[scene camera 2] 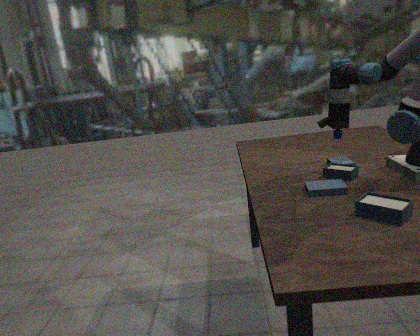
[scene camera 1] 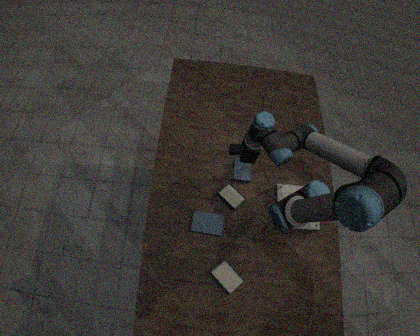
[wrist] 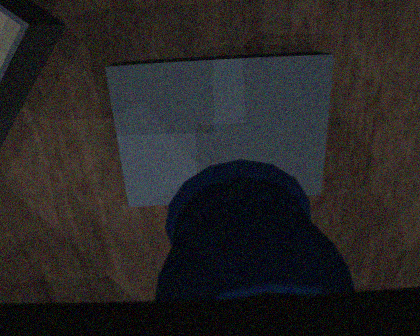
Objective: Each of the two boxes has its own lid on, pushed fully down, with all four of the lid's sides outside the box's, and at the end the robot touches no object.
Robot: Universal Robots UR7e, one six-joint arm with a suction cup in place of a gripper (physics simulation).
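Places are measured from the arm's base along level axes (x ahead, y left, z up), in metres.
Where they show: hand, tool point: (scene camera 2: 337,138) (wrist: 239,226).
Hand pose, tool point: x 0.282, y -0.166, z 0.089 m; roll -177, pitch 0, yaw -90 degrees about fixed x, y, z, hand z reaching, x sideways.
After its pixels a point has its place.
The smaller blue-grey lid (scene camera 1: 242,171) {x 0.272, y -0.156, z -0.013 m} (scene camera 2: 341,161) {x 0.272, y -0.150, z -0.012 m} (wrist: 220,100) {x 0.292, y -0.169, z -0.013 m} lies flat on the table. The smaller box (scene camera 1: 231,196) {x 0.314, y -0.019, z -0.001 m} (scene camera 2: 341,174) {x 0.321, y 0.019, z -0.011 m} (wrist: 30,65) {x 0.313, y -0.071, z -0.017 m}, dark-walled with a pale inside, stands open and turned beside it. The larger blue-grey lid (scene camera 1: 207,223) {x 0.405, y 0.117, z -0.010 m} (scene camera 2: 326,188) {x 0.410, y 0.154, z -0.009 m} lies flat, apart from both boxes. The larger box (scene camera 1: 227,277) {x 0.297, y 0.338, z 0.003 m} (scene camera 2: 383,209) {x 0.312, y 0.378, z 0.004 m} stands open, turned, nearest scene camera 2. My gripper, a blue suction cup (scene camera 2: 338,134) (wrist: 239,200), is open and carries nothing. It hangs above the table near the smaller lid, with a visible gap; in the wrist view it hides part of that lid's near edge.
The arm's pale base plate (scene camera 1: 311,226) {x -0.070, y 0.075, z -0.004 m} (scene camera 2: 397,162) {x 0.101, y -0.022, z 0.003 m} is on the wooden table (scene camera 1: 200,100) {x 0.526, y -0.563, z -0.036 m} (scene camera 2: 300,250) {x 0.558, y 0.496, z -0.036 m}, to the right of the boxes and lids in scene camera 1. The arm reaches over the table from there. A dark wrist-mounted block (scene camera 1: 235,149) {x 0.337, y -0.158, z 0.174 m} (scene camera 2: 324,123) {x 0.340, y -0.145, z 0.161 m} juts out beside the tool.
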